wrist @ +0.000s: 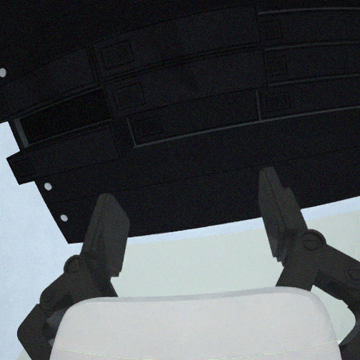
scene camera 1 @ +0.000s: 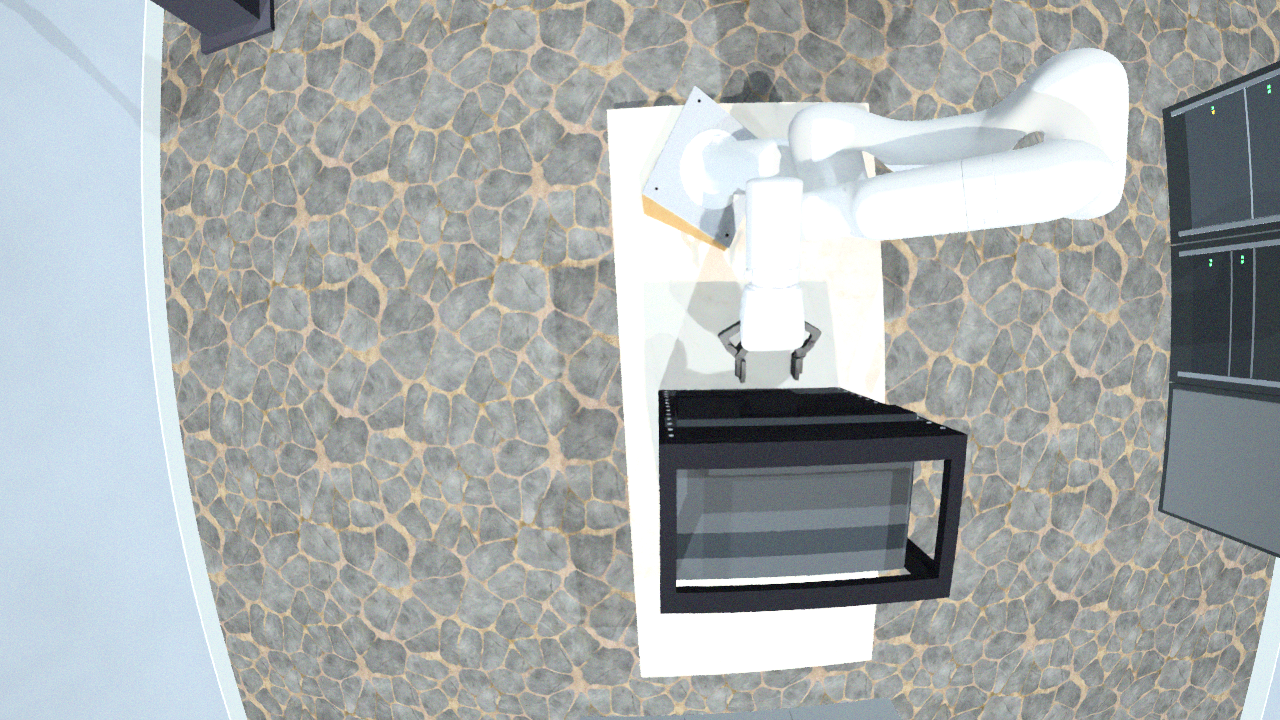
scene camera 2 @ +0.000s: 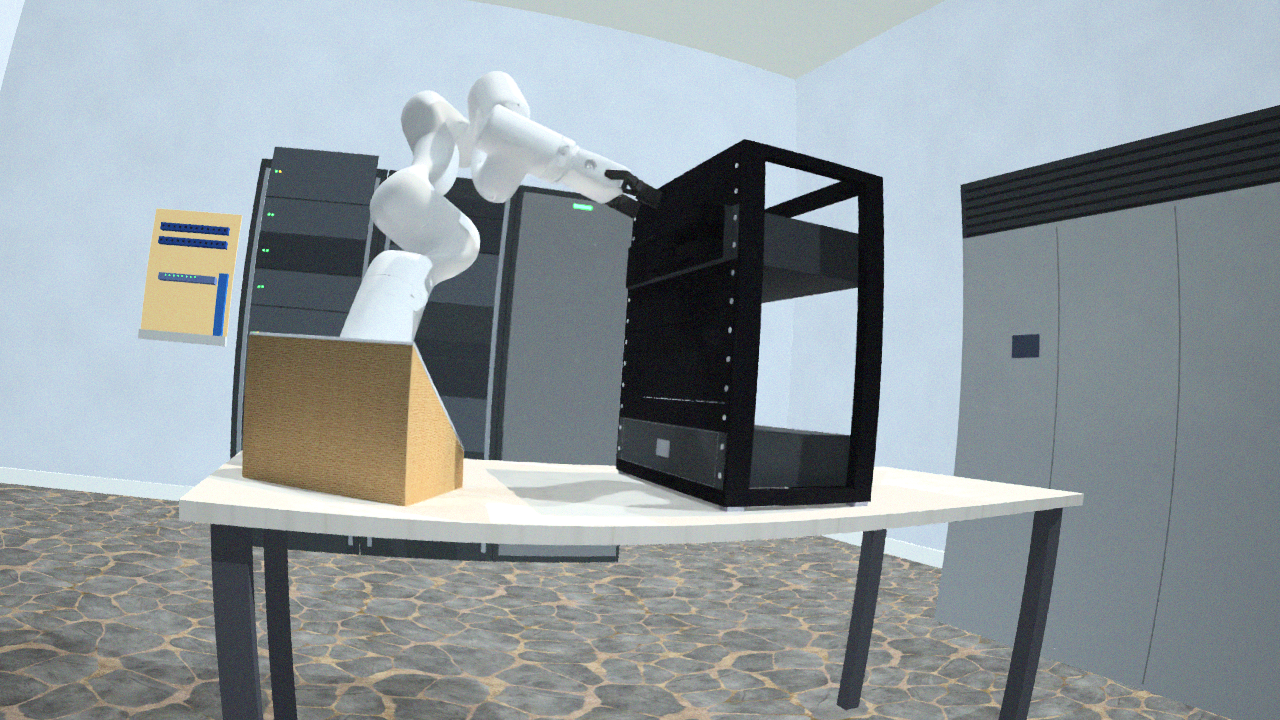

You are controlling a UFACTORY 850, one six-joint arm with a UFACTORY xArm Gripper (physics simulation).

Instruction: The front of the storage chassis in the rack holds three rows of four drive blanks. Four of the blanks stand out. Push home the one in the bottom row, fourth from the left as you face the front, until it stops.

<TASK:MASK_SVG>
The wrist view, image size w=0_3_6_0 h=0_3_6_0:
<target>gripper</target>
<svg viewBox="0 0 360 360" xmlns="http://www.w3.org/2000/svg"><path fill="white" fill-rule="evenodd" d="M360 261L326 244L323 234L316 229L307 228L289 186L282 188L274 167L266 166L259 171L258 204L271 254L273 257L276 257L276 261L281 261L281 265L284 266L275 286L206 294L118 296L110 279L111 276L119 276L130 221L113 194L107 192L98 196L80 254L74 254L66 259L63 268L64 272L41 292L39 304L35 304L21 322L16 331L16 336L31 360L360 360ZM312 285L334 296L334 298L344 301L354 314L354 327L339 344L337 343L331 319L323 302L316 294L310 291Z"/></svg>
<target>black rack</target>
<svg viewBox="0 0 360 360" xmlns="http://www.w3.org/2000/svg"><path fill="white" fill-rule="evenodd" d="M0 0L0 123L8 121L16 144L19 147L19 151L6 157L6 161L18 184L34 181L51 216L54 218L68 244L84 241L98 196L107 192L113 194L121 209L129 218L130 224L127 237L195 229L261 217L258 204L259 171L266 166L274 167L282 188L289 186L299 209L360 196L360 0Z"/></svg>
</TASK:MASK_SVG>
